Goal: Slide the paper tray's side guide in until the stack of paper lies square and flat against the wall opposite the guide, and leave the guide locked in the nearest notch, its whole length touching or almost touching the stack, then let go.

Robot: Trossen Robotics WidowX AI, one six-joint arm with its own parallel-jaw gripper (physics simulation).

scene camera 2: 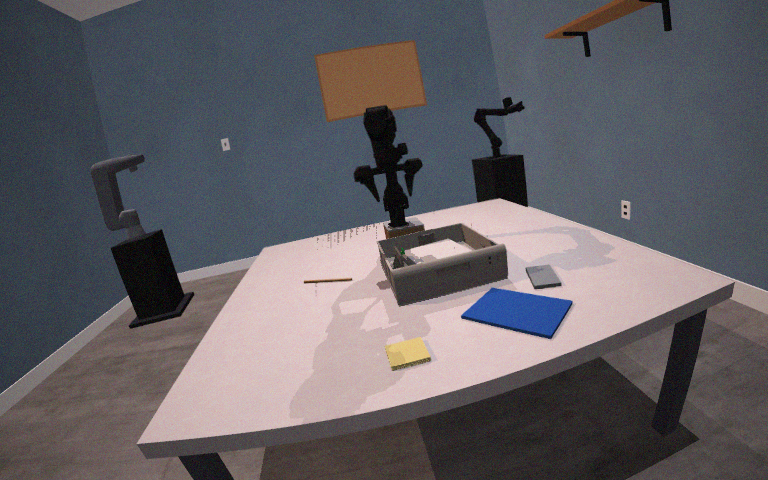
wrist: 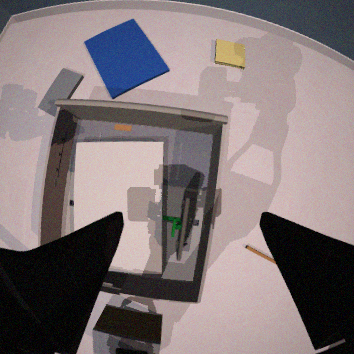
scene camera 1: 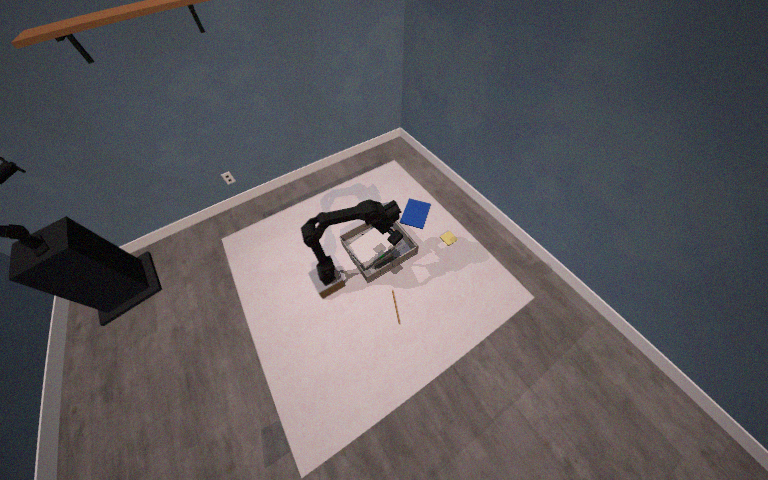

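Seen in the pictures: gripper, fingertip midpoint: [scene camera 2: 395, 199] [wrist: 192, 219] [scene camera 1: 389, 234]; arm's base at its link origin: [scene camera 2: 398, 224] [scene camera 1: 327, 278].
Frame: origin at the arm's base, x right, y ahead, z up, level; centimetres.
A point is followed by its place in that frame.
Note:
The grey paper tray [scene camera 1: 396, 264] @(x 15.2, y 33.7, z -6.4 cm) [scene camera 2: 453, 278] @(x 2.5, y 50.0, z -4.4 cm) [wrist: 142, 108] @(x 3.5, y 48.3, z 1.1 cm) stands on the table. The white paper stack [scene camera 1: 363, 245] @(x -5.4, y 27.1, z -4.2 cm) [scene camera 2: 438, 249] @(x -3.9, y 27.0, z -4.2 cm) [wrist: 110, 172] @(x -3.3, y 38.3, z -4.2 cm) lies in it, beside the left wall in the wrist view and roughly parallel to it; a finger hides its lower left corner. The dark side guide [scene camera 2: 398, 258] @(x 10.8, y 31.3, z -2.0 cm) [wrist: 185, 220] @(x 10.4, y 30.4, z -0.4 cm) stands upright on the stack's right, with a gap between them. Its green lever [scene camera 1: 381, 256] @(x 8.5, y 28.8, z -0.4 cm) [scene camera 2: 402, 250] @(x 8.7, y 29.7, z -0.5 cm) [wrist: 173, 222] @(x 8.5, y 30.1, z -0.2 cm) faces the stack. My gripper [scene camera 2: 393, 198] @(x 9.5, y 34.0, z 15.9 cm) [wrist: 192, 219] @(x 9.5, y 34.0, z 15.9 cm) is open and empty, above the tray, its fingertips apart on either side of the guide in the wrist view.
A blue notebook [scene camera 1: 415, 213] @(x -3.8, y 67.7, z -7.5 cm) [scene camera 2: 518, 312] @(x -3.2, y 69.7, z -7.5 cm) [wrist: 126, 57] @(x -2.9, y 66.4, z -7.5 cm) and a grey block [scene camera 2: 543, 276] @(x -19.0, y 59.7, z -7.3 cm) [wrist: 62, 90] @(x -18.5, y 58.5, z -7.3 cm) lie beyond the tray's far wall in the wrist view. A yellow pad [scene camera 1: 448, 237] @(x 22.2, y 69.1, z -7.3 cm) [scene camera 2: 407, 353] @(x 22.7, y 69.9, z -7.3 cm) [wrist: 230, 53] @(x 22.6, y 68.4, z -7.3 cm) lies farther right. A pencil [scene camera 1: 396, 307] @(x 32.6, y 17.7, z -7.6 cm) [scene camera 2: 327, 280] @(x 32.0, y 18.2, z -7.7 cm) [wrist: 260, 253] @(x 28.1, y 20.4, z -7.6 cm) lies to the tray's right.

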